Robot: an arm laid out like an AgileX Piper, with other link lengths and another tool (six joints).
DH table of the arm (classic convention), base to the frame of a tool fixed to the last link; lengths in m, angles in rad. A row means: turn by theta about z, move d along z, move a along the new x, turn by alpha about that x. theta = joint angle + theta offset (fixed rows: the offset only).
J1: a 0; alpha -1.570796; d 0.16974; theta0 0
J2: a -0.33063; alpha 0; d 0; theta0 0.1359
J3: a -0.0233; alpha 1.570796; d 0; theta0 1.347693
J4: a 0; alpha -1.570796; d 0.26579; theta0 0
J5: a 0; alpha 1.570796; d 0; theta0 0
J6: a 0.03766; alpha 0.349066; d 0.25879; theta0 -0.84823
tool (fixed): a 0; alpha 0; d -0.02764; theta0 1.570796
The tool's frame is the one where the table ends.
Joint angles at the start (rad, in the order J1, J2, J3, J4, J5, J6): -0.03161 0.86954 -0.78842 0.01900 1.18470 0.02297
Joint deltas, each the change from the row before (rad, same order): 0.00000 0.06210 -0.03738 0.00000 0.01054 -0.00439; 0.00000 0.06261 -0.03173 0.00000 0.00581 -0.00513; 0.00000 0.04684 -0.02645 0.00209 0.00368 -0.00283; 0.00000 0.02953 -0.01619 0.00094 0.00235 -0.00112; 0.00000 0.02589 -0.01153 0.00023 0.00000 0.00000; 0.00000 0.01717 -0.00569 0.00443 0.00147 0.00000; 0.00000 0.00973 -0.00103 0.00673 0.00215 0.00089; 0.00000 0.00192 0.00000 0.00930 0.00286 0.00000; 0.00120 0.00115 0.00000 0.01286 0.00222 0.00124
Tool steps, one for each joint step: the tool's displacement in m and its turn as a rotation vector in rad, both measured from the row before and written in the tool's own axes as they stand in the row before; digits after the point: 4 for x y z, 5 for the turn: -0.0064 0.0069 0.0045 0.02119 0.02584 -0.01192; -0.0054 0.0064 0.0064 0.02179 0.02698 -0.01281; -0.0045 0.0059 0.0047 0.01332 0.01907 -0.00665; -0.0027 0.0035 0.0032 0.00914 0.01218 -0.00388; -0.0020 0.0028 0.0035 0.00908 0.01075 -0.00290; 0.0002 0.0019 0.0023 0.00593 0.01233 -0.00021; 0.0016 0.0011 0.0013 0.00368 0.01221 0.00240; 0.0020 0.0011 -0.0002 -0.00192 0.00936 0.00425; 0.0026 0.0020 -0.0005 -0.00486 0.01079 0.00668
